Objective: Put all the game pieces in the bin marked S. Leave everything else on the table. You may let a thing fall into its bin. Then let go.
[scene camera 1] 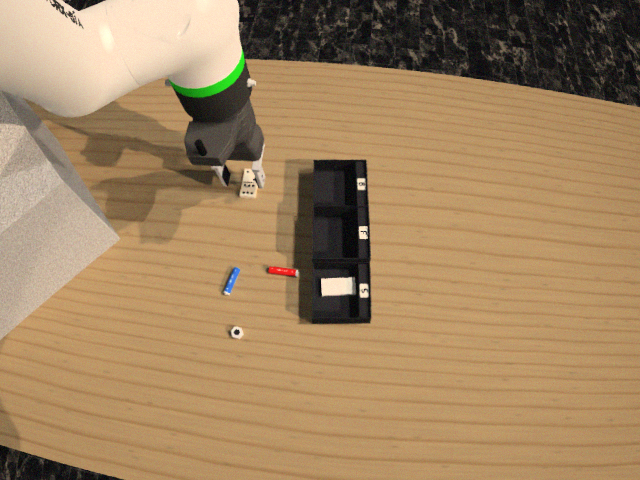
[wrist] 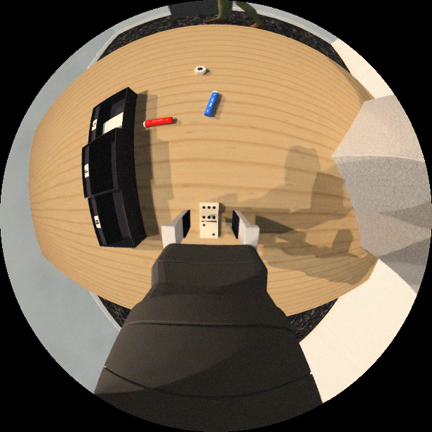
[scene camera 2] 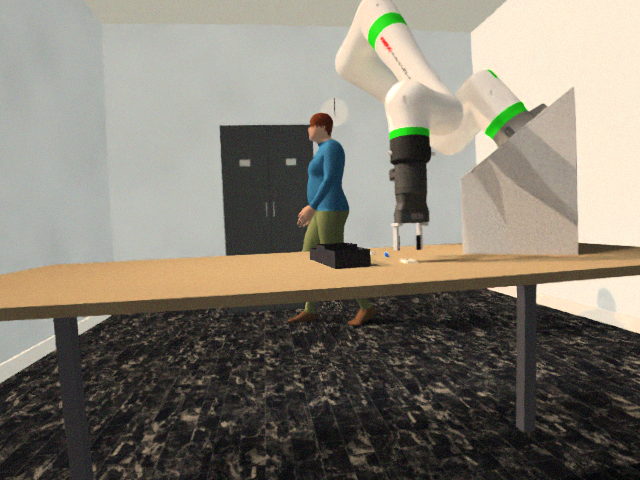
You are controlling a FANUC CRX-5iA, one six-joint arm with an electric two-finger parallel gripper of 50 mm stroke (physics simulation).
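Seen in the pictures: gripper, between the fingertips: (scene camera 1: pixel 244 181) (scene camera 2: pixel 408 250); arm's base, origin of its link: (scene camera 2: pixel 523 140).
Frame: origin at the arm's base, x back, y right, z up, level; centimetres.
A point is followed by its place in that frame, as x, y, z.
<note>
A white domino with black dots (scene camera 1: pixel 248 189) {-41.1, -12.7, -30.8} (scene camera 2: pixel 408 260) {-41.8, -16.3, -30.8} (wrist: pixel 209 212) lies flat on the table. My gripper (scene camera 1: pixel 241 176) {-40.7, -13.0, -28.7} (scene camera 2: pixel 407 249) {-40.7, -13.0, -28.7} (wrist: pixel 210 218) is open and empty, a little above the domino; in the wrist view the domino shows between the two fingers, apart from both. The bin marked S (scene camera 1: pixel 363 310) {-61.7, 5.0, -28.7} (wrist: pixel 131 102) is the end compartment of a black three-part bin row. A plain white flat piece (scene camera 1: pixel 338 286) {-57.7, 1.6, -30.1} (wrist: pixel 113 123) lies in it; its upper face shows no dots.
Bins F (scene camera 1: pixel 367 248) {-61.1, -3.8, -27.4} and the other end bin (scene camera 1: pixel 363 166) {-59.1, -17.7, -28.1} show no contents. A red cylinder (scene camera 1: pixel 282 271) {-49.1, 0.3, -30.5} (wrist: pixel 158 121) lies beside bin S. A blue cylinder (scene camera 1: pixel 231 281) {-41.6, 3.0, -30.6} (wrist: pixel 211 104) and a white hex nut (scene camera 1: pixel 236 332) {-43.9, 10.5, -30.7} (wrist: pixel 200 70) lie farther off. A person (scene camera 2: pixel 328 175) stands behind the table.
</note>
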